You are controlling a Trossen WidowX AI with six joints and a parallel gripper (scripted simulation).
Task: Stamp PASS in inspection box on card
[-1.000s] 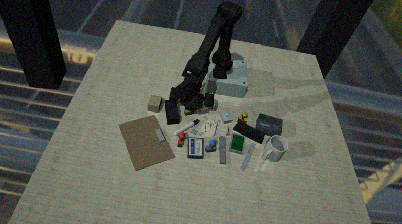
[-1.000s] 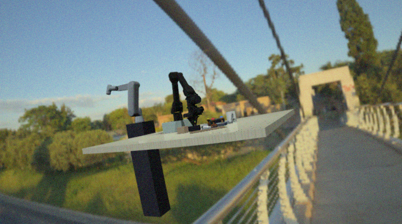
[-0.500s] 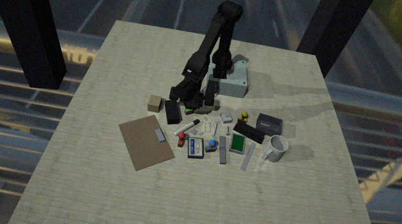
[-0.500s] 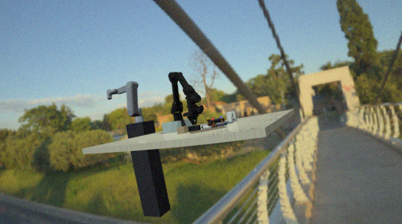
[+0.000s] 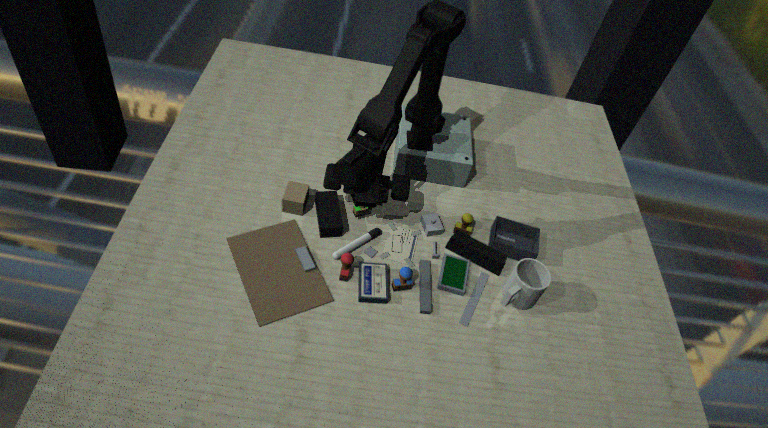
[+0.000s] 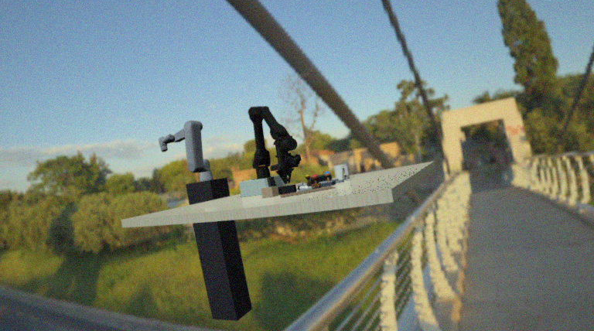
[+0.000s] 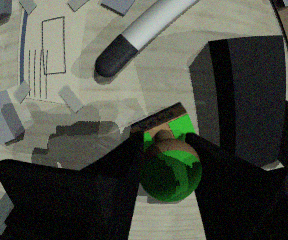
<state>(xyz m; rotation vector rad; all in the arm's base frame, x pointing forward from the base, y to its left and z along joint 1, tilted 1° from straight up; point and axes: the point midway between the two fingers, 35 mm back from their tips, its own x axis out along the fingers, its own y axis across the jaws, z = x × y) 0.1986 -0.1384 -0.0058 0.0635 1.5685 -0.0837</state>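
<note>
Now: the green ink pad 21 cm to the left of my gripper tip, 15 cm ahead of it and 4 cm below it. The rest, counted from my gripper tip: green-knobbed stamp right at my gripper tip; then card 9 cm to the left, 7 cm ahead, 5 cm below; then marker 7 cm ahead, 3 cm below, 1 cm to the left.
</note>
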